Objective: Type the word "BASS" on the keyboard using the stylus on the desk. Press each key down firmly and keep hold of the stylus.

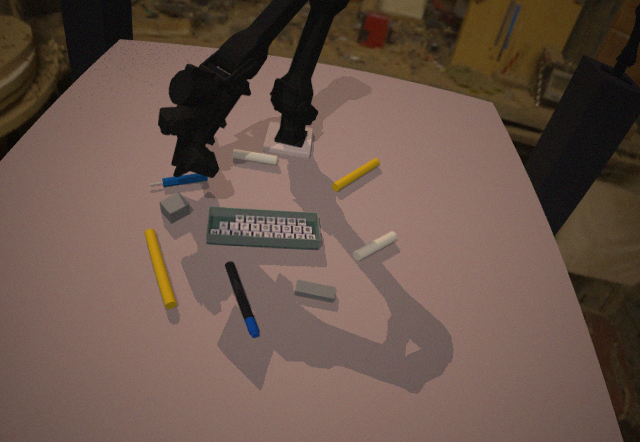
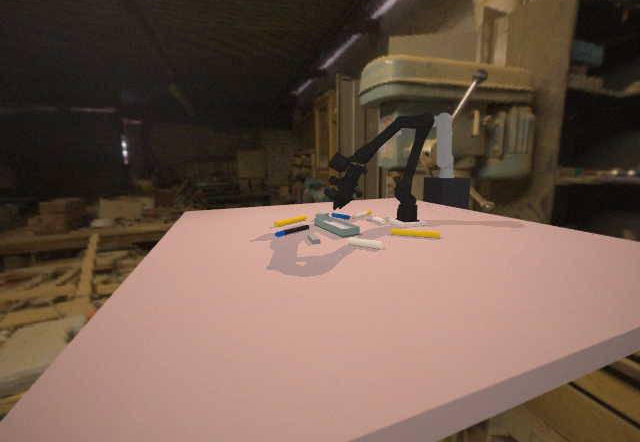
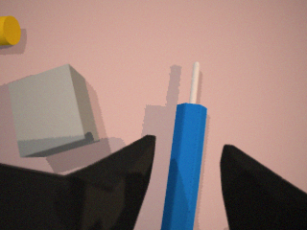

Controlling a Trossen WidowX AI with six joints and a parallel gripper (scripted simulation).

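Now: gripper tip 1 cm short of the blue stylus, 1 cm to the left of it and 3 cm above it. The rest, counted from my gripper tip: yellow-and-white marker (13 cm behind, 1 cm to the right, 3 cm below); then yellow rod (20 cm ahead, 6 cm to the left, 3 cm below); then grey cube (7 cm ahead, 3 cm to the left, 2 cm below).
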